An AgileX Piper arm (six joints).
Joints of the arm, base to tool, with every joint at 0 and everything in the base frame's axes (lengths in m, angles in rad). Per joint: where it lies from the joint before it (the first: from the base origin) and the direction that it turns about. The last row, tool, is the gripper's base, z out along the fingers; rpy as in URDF.
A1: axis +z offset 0 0 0.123
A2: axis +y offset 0 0 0
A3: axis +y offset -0.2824 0 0.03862
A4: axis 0.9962 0 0.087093 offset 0.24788 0 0.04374
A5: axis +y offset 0 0 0
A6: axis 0.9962 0 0.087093 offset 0.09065 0 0.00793
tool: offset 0 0 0 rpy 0 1.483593 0
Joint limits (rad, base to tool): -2.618..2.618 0..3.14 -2.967..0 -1.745..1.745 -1.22..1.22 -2.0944..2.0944
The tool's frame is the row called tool.
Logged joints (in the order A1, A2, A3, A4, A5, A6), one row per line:
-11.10 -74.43 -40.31 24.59 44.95 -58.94
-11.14 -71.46 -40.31 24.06 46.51 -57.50
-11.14 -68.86 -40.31 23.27 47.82 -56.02
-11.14 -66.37 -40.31 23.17 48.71 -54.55
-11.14 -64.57 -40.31 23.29 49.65 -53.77
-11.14 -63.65 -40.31 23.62 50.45 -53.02
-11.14 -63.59 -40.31 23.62 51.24 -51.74
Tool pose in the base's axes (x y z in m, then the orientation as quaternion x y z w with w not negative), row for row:
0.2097 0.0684 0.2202 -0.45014 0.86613 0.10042 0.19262
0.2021 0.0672 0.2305 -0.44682 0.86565 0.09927 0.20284
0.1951 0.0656 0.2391 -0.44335 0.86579 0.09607 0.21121
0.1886 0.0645 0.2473 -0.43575 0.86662 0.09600 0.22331
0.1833 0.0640 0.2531 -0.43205 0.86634 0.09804 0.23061
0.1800 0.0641 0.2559 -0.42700 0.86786 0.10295 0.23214
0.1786 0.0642 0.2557 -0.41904 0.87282 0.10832 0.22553
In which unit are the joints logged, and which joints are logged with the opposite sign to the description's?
The joints are logged in degrees. Opposite sign: A1, A2.
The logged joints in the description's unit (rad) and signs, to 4 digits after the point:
0.1937 1.2990 -0.7035 0.4292 0.7845 -1.0287
0.1944 1.2472 -0.7035 0.4199 0.8118 -1.0036
0.1944 1.2018 -0.7035 0.4061 0.8346 -0.9777
0.1944 1.1584 -0.7035 0.4044 0.8501 -0.9521
0.1944 1.1270 -0.7035 0.4065 0.8666 -0.9385
0.1944 1.1109 -0.7035 0.4122 0.8805 -0.9254
0.1944 1.1099 -0.7035 0.4122 0.8943 -0.9030

